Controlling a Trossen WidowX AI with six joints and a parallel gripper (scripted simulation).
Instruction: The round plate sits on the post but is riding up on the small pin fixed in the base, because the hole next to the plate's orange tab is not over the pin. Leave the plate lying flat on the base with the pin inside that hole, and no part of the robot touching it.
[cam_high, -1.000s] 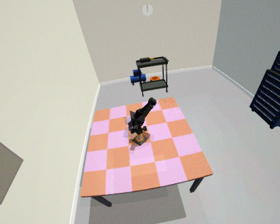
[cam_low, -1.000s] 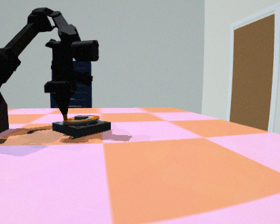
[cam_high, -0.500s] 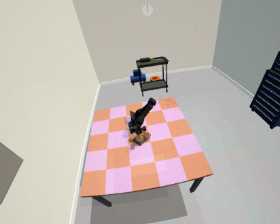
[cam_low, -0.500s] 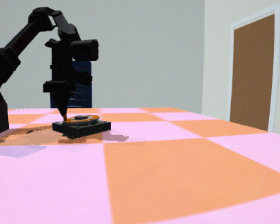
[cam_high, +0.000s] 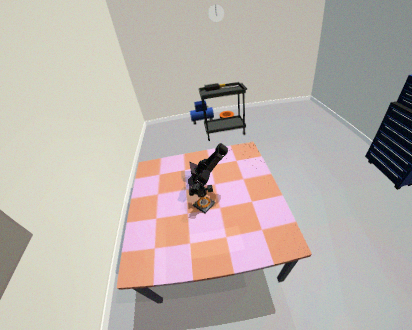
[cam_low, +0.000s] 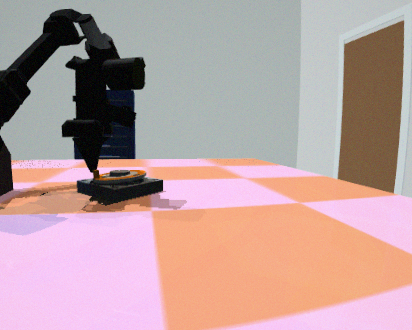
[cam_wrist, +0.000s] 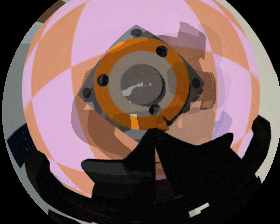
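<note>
Right now my gripper tip is 5 cm short of the square base and 2 cm above it.
</note>
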